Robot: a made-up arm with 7 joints.
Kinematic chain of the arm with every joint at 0, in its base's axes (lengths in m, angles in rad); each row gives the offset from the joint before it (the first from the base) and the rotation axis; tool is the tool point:
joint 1: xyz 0 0 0 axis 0 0.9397 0.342
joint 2: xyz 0 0 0 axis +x
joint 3: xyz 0 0 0 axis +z
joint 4: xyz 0.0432 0 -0.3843 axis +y
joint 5: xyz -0.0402 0 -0.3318 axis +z
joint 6: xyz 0 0 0 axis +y
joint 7: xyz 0 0 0 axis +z
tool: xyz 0 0 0
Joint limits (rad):
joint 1: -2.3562..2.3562
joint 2: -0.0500..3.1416
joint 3: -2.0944..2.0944
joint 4: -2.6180..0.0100
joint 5: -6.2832..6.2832
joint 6: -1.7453..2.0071
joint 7: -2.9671..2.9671
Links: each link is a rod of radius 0.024 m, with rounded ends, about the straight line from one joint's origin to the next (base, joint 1, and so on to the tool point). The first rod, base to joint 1, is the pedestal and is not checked.
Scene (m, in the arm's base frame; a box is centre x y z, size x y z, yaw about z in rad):
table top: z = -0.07
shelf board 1: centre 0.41 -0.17 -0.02 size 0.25 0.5 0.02 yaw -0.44
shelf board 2: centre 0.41 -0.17 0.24 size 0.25 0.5 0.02 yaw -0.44
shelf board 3: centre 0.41 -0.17 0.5 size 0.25 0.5 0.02 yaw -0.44
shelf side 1: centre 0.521 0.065 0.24 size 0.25 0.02 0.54 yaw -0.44
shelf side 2: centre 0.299 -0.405 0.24 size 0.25 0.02 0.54 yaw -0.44
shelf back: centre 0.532 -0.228 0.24 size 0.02 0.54 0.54 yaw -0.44
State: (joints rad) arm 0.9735 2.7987 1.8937 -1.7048 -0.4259 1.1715 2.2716
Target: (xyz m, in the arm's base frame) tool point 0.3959 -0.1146 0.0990
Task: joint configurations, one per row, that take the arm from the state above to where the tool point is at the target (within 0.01 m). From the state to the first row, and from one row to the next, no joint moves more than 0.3 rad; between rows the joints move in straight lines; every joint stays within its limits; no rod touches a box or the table.
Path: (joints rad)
1: 0.8531 2.7975 1.9439 -1.9331 -0.6825 1.0173 2.3912
2: 0.7327 2.7962 1.9940 -2.1614 -0.9392 0.8632 2.5107
3: 0.6123 2.7950 2.0442 -2.3897 -1.1958 0.7090 2.6303
4: 0.4919 2.7938 2.0944 -2.6180 -1.4525 0.5548 2.7498
5: 0.6617 2.8218 2.0135 -2.5678 -1.2007 0.7155 2.6881
6: 0.8315 2.8498 1.9325 -2.5177 -0.9489 0.8761 2.6264
7: 1.0013 2.8778 1.8516 -2.4675 -0.6971 1.0368 2.5646
8: 1.1711 2.9059 1.7707 -2.4173 -0.4453 1.1974 2.5029
9: 1.2965 2.7094 1.6287 -2.1244 -0.4259 1.1715 2.2716

